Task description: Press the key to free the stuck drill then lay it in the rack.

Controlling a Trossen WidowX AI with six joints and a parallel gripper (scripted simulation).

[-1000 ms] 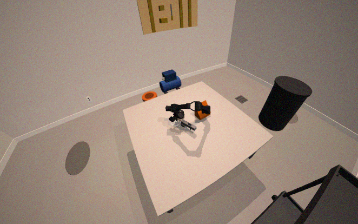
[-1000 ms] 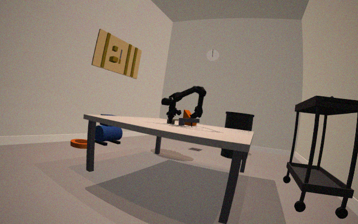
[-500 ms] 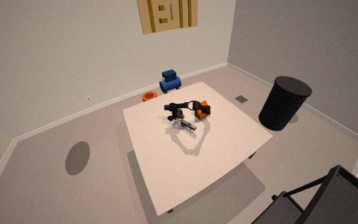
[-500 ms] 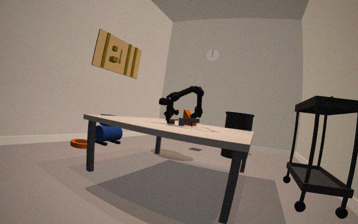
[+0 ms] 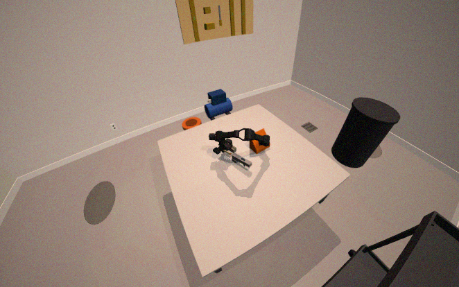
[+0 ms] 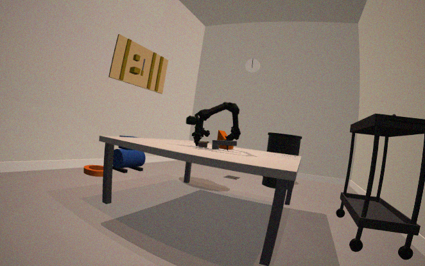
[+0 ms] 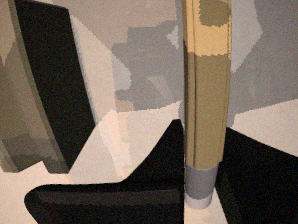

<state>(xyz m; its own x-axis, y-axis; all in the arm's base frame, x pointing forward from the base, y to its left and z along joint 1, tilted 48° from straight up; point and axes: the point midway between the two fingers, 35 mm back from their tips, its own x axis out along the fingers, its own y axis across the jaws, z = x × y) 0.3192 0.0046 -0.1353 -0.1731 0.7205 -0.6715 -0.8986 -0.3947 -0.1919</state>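
Now: the drill 40 mm above my gripper tip, 30 mm to the left of it and 20 mm behind it. From my gripper tip the other things lie so: grey rack 80 mm behind, 10 mm above; then grey block 180 mm to the left, 80 mm behind, 40 mm above.
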